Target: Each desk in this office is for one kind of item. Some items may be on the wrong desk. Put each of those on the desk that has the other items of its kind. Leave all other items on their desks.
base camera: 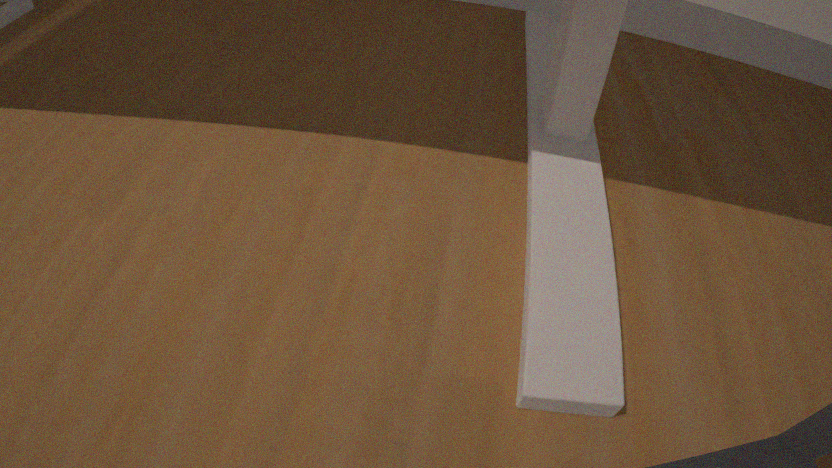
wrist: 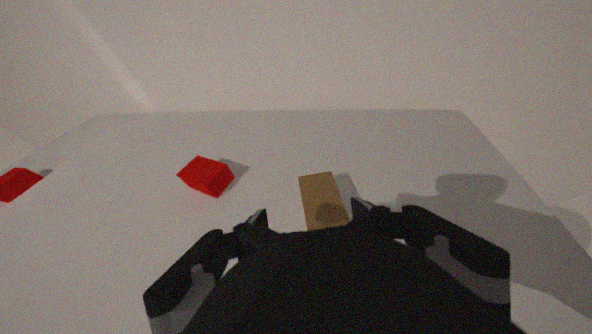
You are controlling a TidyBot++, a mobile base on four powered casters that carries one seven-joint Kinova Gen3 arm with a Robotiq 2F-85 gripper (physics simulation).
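Frame: origin at the arm's base, x left, y back, z up, level; millimetres.
Seen in the pictures: gripper, fingertip midpoint: (wrist: 308, 212).
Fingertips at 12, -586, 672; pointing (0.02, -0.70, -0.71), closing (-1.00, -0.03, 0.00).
A point is followed by its place in that frame, as x, y, z.
In the wrist view a tan block (wrist: 320, 192) {-9, -650, 603} lies on the white desk (wrist: 300, 135) {13, -870, 553}, its near end hidden behind the gripper. A red block (wrist: 204, 175) {214, -720, 598} lies on the same desk to the left of the tan block. A second red block (wrist: 17, 184) {834, -788, 577} shows in part at the left edge of the wrist view. My gripper (wrist: 308, 212) {12, -586, 672} is open, with nothing held. Its two fingertips show to the left and right of the tan block's near part; I cannot tell how high they are above the desk.
In the base camera view a white desk leg with a long flat foot (base camera: 573, 279) {-167, -334, -372} stands on the wooden floor (base camera: 290, 261) {73, -382, -397}. The underside edge of a desk (base camera: 744, 49) {-730, -859, -368} shows at the top right. A pale wall (wrist: 325, 55) {-83, -1033, 696} rises behind the desk in the wrist view.
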